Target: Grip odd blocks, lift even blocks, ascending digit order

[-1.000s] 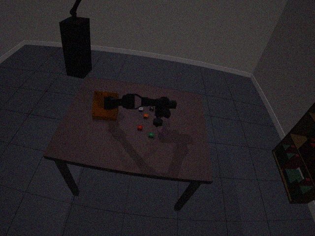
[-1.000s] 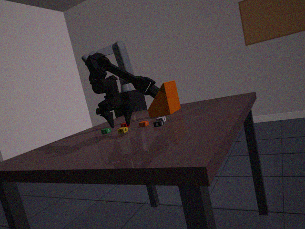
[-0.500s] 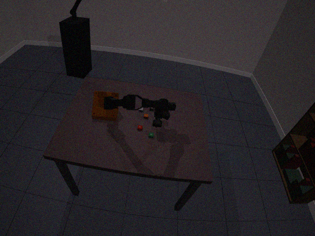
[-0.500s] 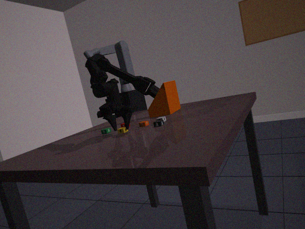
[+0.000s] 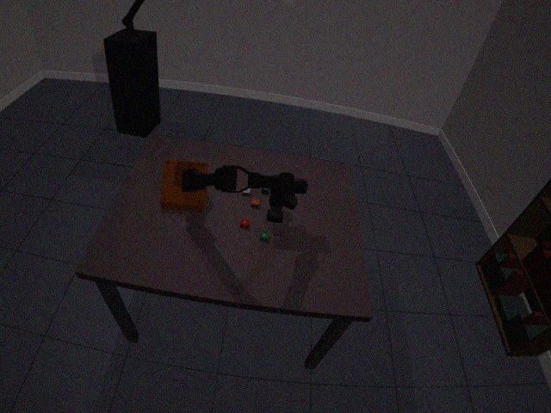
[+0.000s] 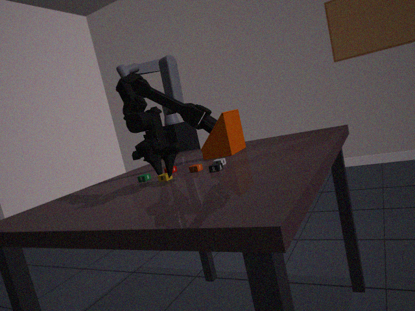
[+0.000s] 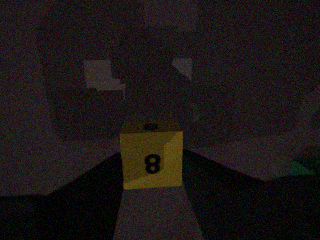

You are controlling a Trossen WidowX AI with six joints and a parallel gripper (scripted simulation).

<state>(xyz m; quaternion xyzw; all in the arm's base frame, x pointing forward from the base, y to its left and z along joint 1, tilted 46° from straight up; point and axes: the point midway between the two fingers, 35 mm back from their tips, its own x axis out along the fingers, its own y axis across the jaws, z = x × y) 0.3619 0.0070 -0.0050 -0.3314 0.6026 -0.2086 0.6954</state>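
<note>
Now: gripper tip 15 cm to the right of the dark block and 7 cm past it. Also, from my gripper tip: yellow block (right at my gripper tip); then orange block (9 cm behind, 5 cm to the left); then green block (12 cm to the right, 2 cm behind).
</note>
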